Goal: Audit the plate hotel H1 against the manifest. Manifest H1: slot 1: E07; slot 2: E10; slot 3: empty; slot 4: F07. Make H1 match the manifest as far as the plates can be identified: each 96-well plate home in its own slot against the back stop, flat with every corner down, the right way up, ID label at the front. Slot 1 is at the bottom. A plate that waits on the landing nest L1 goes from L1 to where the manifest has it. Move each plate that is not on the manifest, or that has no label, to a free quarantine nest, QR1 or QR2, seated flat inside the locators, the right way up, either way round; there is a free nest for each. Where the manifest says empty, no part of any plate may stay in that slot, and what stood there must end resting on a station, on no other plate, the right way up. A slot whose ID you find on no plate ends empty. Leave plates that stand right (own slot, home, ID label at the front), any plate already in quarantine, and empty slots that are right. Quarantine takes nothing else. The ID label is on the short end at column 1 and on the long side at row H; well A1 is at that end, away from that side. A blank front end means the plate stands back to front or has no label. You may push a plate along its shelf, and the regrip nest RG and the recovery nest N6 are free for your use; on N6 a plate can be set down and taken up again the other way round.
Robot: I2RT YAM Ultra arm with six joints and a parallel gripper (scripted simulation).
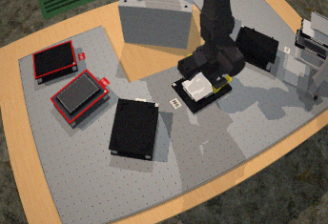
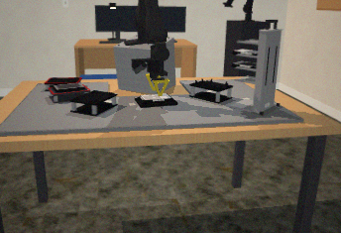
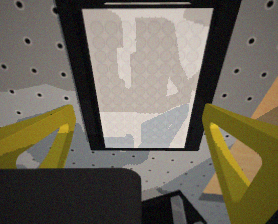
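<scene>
Right now the flat black recovery nest N6 is 1 cm behind my hand and 4 cm below it. The rest, counted from my hand: A1 mark (12 cm behind, 27 cm to the left, 1 cm above); black regrip nest RG (2 cm behind, 27 cm to the left, 1 cm above); black landing nest L1 (1 cm ahead, 27 cm to the right).
</scene>
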